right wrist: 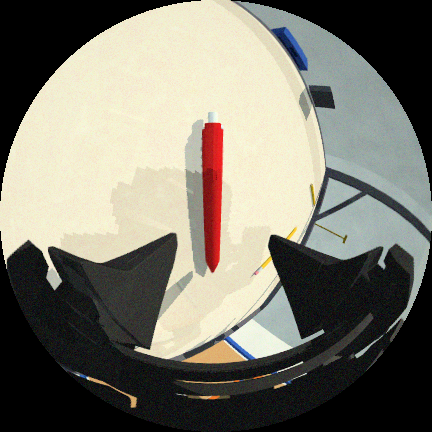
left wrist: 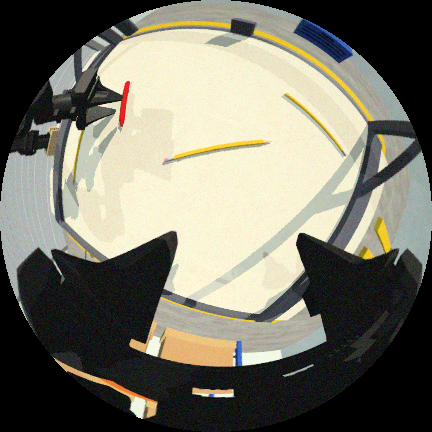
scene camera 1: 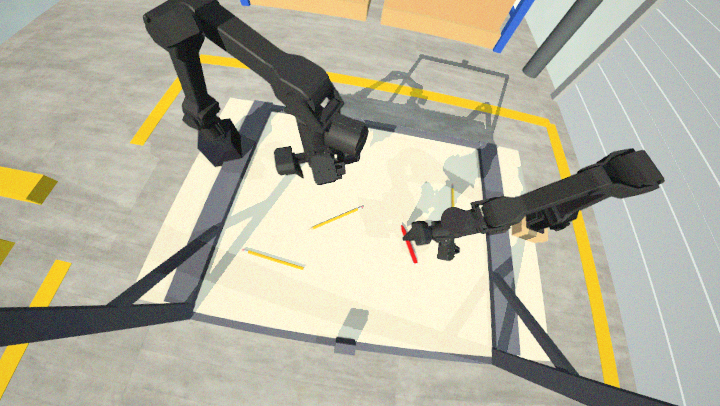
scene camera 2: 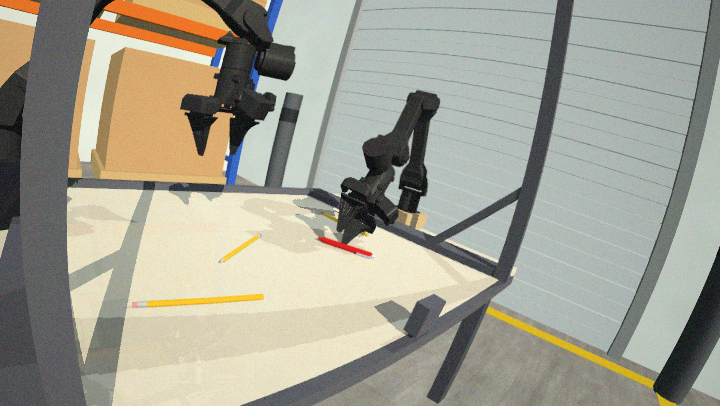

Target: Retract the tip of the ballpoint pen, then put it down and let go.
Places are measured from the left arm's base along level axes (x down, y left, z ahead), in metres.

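Pixels of known places: left gripper, fingertip midpoint: [left wrist: 240, 238] [scene camera 2: 217, 155]; right gripper, fingertip midpoint: [right wrist: 224, 240] [left wrist: 118, 105] [scene camera 1: 409, 238] [scene camera 2: 340, 238]; left arm's base, origin of the base link: [scene camera 1: 214, 132] [scene camera 2: 8, 158]; right arm's base, origin of the base link: [left wrist: 46, 140] [scene camera 1: 534, 222] [scene camera 2: 407, 209].
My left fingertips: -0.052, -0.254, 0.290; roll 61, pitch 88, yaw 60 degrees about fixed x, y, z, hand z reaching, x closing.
Note:
For each thing: its middle in the pictures, then the offset to it from my left fingertips, as dx, dy, dz.
- red ballpoint pen, body centre: [right wrist: 212, 211] [scene camera 2: 345, 247] [left wrist: 124, 101] [scene camera 1: 408, 244] +0.153, -0.216, +0.217
- yellow pencil, body centre: [left wrist: 217, 146] [scene camera 2: 241, 247] [right wrist: 281, 245] [scene camera 1: 336, 218] +0.155, -0.077, +0.021
- third pencil, body centre: [scene camera 2: 342, 222] [left wrist: 76, 154] [scene camera 1: 453, 207] +0.155, -0.139, +0.417
- dark block, body centre: [scene camera 2: 425, 315] [right wrist: 322, 96] [scene camera 1: 345, 345] +0.128, -0.421, -0.041
The red ballpoint pen [scene camera 1: 410, 250] [scene camera 2: 355, 250] [left wrist: 123, 111] [right wrist: 212, 165] lies flat on the pale table. In the right wrist view its white push button [right wrist: 213, 117] sticks out of the far end, and its pointed red end lies toward the gripper; no separate writing point can be made out. My right gripper [scene camera 2: 342, 237] [left wrist: 118, 104] [right wrist: 224, 240] is open and empty, low over the pen's pointed half, with its fingertips on either side of the pen in the right wrist view. My left gripper [scene camera 2: 217, 153] [left wrist: 240, 238] is open and empty, high above the table's back left part.
A yellow pencil [scene camera 1: 336, 217] [scene camera 2: 240, 248] [left wrist: 217, 148] lies mid-table. Another pencil [scene camera 1: 274, 258] [scene camera 2: 201, 301] lies at the front left. A third pencil [scene camera 1: 452, 195] lies behind the right gripper. Dark frame bars edge the table, with a dark block [scene camera 1: 345, 345] [scene camera 2: 425, 316] at its front edge.

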